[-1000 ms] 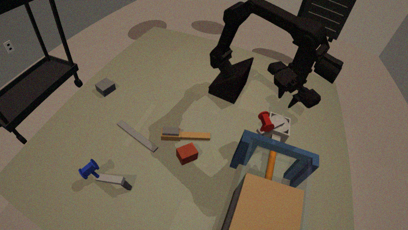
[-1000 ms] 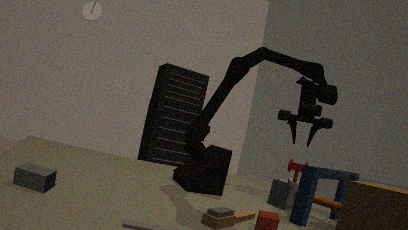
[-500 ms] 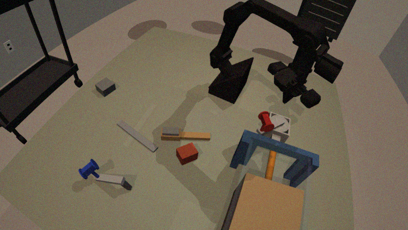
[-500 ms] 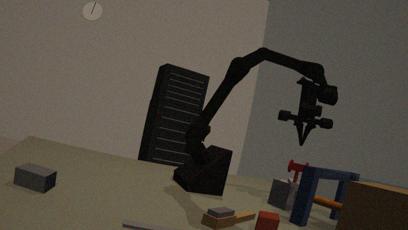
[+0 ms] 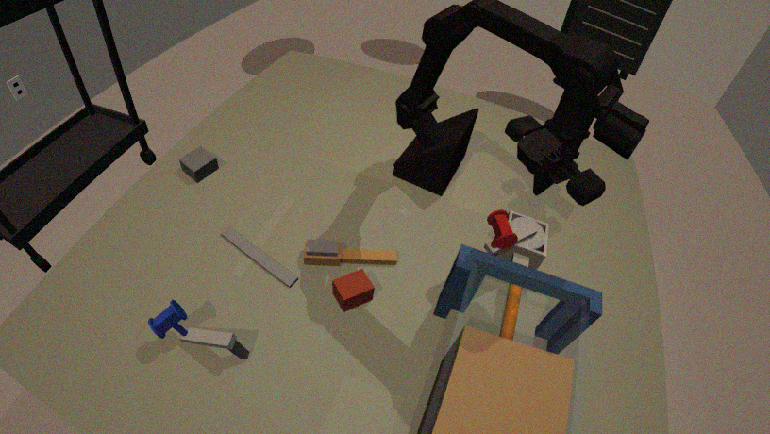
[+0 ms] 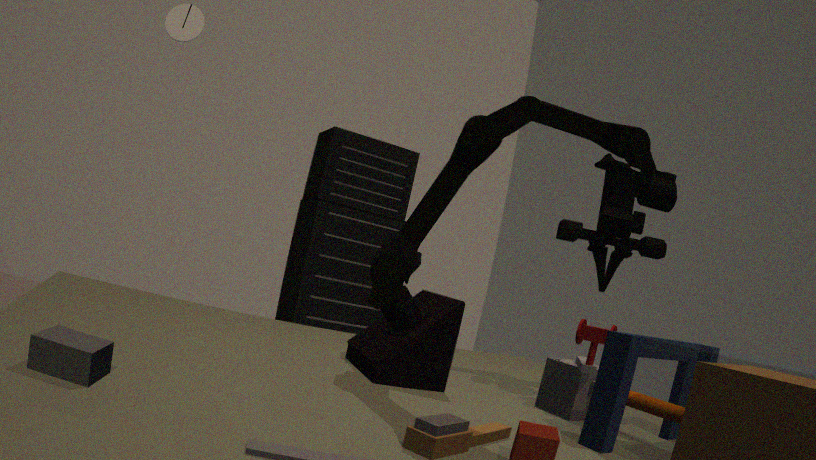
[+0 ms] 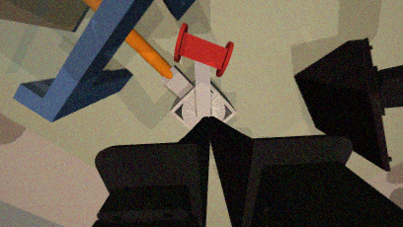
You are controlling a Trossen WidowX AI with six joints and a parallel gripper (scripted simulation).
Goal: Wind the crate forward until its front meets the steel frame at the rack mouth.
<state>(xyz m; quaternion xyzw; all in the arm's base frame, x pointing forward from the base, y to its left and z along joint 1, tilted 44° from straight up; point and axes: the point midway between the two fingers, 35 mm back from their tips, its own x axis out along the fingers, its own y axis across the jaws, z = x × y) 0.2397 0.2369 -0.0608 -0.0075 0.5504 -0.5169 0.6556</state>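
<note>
Right now my gripper tip is 40 mm short of the red knob, 40 mm to the left of it and 80 mm above it. The rest, counted from my gripper tip: grey winch (50 mm behind, 20 mm to the left, 180 mm below); red-knobbed winch handle (10 mm ahead, 10 mm to the right, 110 mm below); wooden brush (100 mm ahead, 300 mm to the right, 200 mm below).
</note>
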